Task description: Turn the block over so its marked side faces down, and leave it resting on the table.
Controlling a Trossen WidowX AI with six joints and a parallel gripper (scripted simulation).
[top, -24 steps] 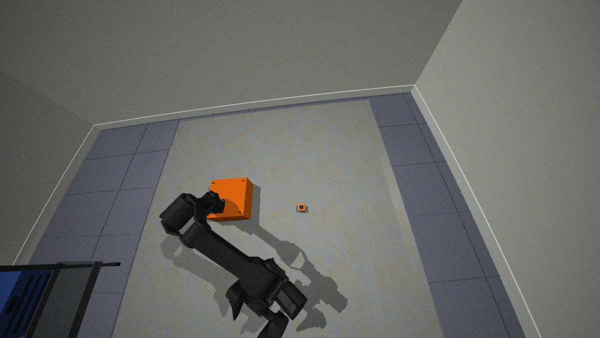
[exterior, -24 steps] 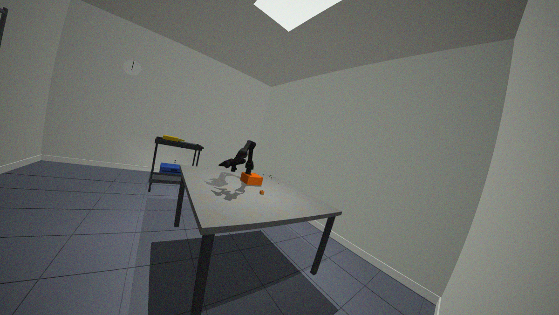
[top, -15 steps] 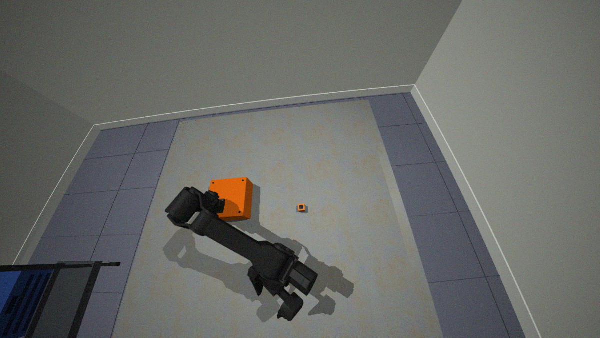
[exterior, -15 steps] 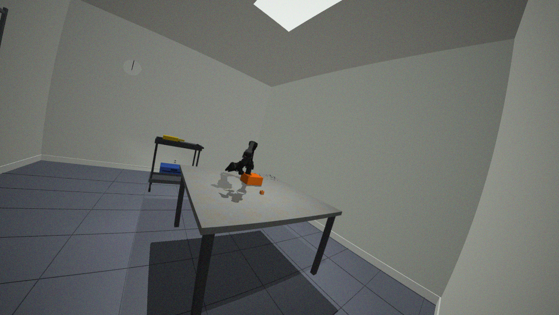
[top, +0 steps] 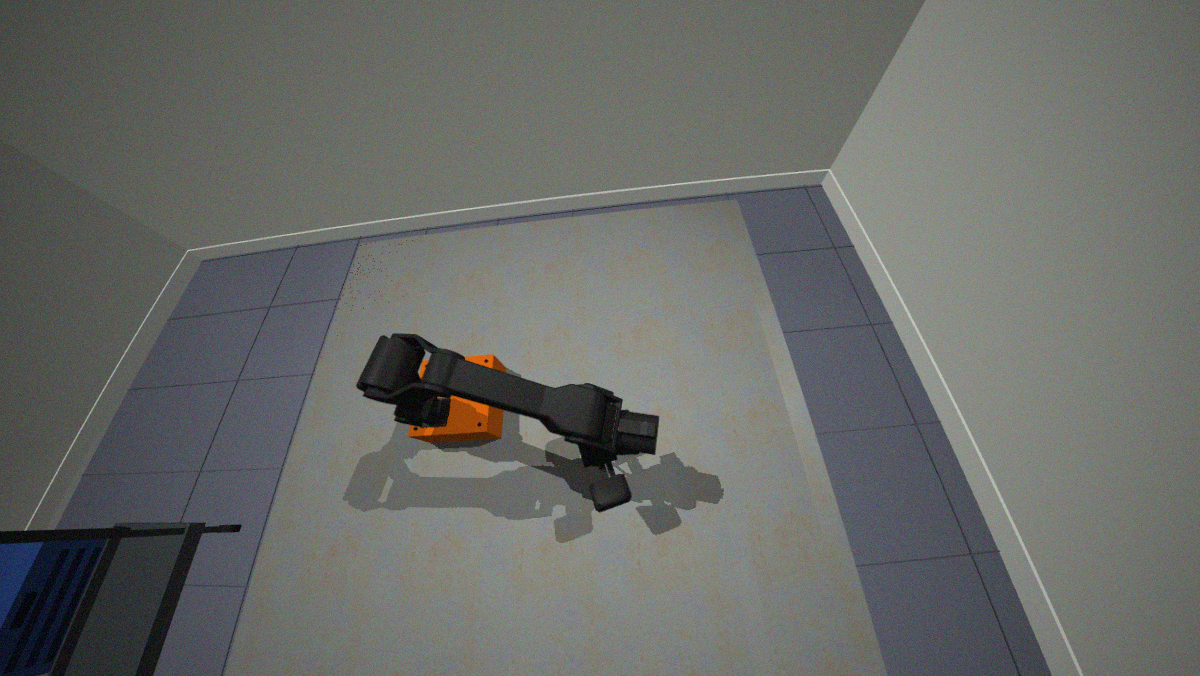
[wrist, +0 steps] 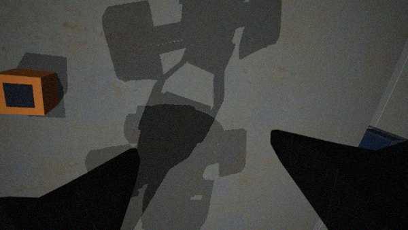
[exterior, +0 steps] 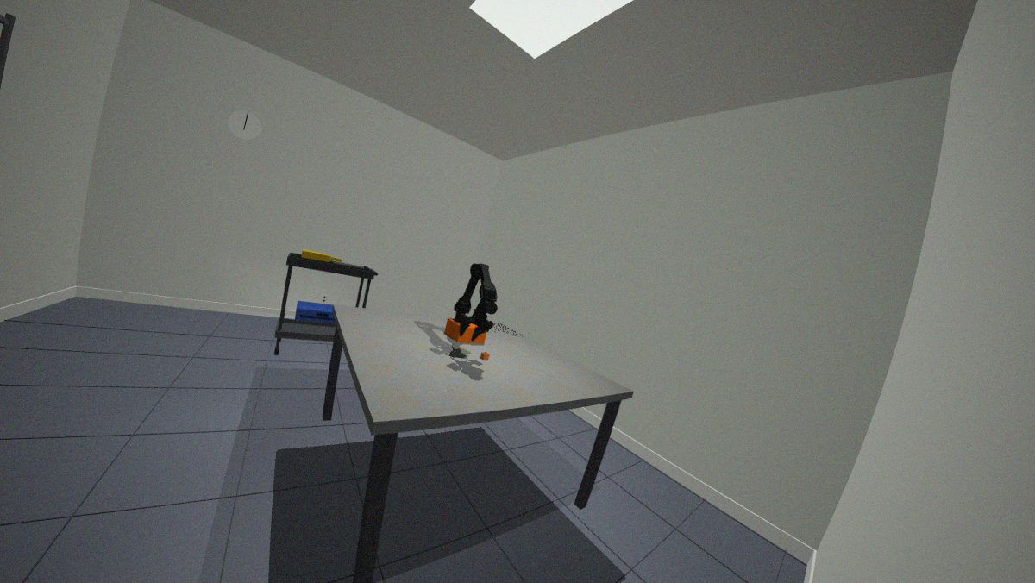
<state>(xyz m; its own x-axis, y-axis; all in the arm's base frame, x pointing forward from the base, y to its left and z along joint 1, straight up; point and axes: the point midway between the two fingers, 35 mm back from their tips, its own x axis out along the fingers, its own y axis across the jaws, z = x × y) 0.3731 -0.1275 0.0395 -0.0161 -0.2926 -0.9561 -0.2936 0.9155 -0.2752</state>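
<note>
The orange block lies 130 mm to the left of my gripper tip and 70 mm below it.
</note>
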